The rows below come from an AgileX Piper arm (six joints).
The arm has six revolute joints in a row. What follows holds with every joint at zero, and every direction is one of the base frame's.
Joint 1 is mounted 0.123 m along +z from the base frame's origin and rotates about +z.
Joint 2 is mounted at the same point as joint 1 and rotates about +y.
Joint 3 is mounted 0.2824 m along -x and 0.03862 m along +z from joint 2 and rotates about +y.
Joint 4 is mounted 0.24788 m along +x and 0.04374 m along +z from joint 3 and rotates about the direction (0.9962, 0, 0.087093).
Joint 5 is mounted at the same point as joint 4 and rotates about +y.
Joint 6 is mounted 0.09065 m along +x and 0.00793 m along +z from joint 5 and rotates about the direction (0.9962, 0, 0.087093).
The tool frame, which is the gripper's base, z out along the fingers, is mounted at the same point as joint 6; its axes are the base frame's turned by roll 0, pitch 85.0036 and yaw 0 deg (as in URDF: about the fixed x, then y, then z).
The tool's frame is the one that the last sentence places.
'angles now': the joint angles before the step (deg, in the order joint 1, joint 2, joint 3, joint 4, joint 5, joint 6). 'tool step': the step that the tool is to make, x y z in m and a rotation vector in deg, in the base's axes. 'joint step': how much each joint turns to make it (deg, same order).
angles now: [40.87, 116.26, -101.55, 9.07, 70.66, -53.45]
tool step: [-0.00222, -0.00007, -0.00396, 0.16, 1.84, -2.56]
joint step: [0.00, 0.00, 0.91, 0.94, 0.00, 2.46]
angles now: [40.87, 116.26, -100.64, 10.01, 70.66, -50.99]
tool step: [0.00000, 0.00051, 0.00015, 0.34, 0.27, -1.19]
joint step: [0.00, 0.00, 0.00, 0.27, -0.20, 1.14]
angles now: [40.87, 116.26, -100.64, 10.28, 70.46, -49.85]
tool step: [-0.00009, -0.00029, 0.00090, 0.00, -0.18, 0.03]
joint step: [0.00, -0.12, 0.00, -0.12, -0.01, -0.01]
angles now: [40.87, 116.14, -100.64, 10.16, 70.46, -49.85]
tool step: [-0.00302, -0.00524, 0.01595, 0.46, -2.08, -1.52]
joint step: [0.00, -2.32, 0.17, -1.35, 0.00, 1.79]
